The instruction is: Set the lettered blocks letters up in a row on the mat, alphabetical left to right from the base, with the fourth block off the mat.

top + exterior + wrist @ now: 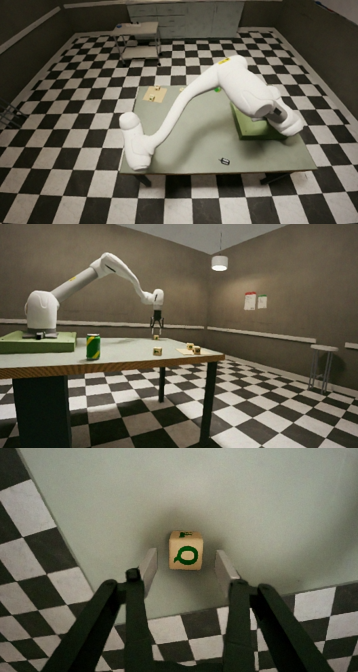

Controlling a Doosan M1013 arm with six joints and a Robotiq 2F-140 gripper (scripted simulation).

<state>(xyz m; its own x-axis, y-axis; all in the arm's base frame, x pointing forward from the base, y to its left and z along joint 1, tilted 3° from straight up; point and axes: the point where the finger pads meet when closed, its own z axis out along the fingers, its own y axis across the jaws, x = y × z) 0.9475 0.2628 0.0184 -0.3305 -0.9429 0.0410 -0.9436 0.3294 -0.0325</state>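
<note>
Right now my hand is 4 cm past the tan mat, 64 cm to the left of it and 8 cm above it. Also, from my hand: black object 56 cm behind, 10 cm to the left, 7 cm below; then yellow can 69 cm behind, 63 cm to the right, 2 cm below.
</note>
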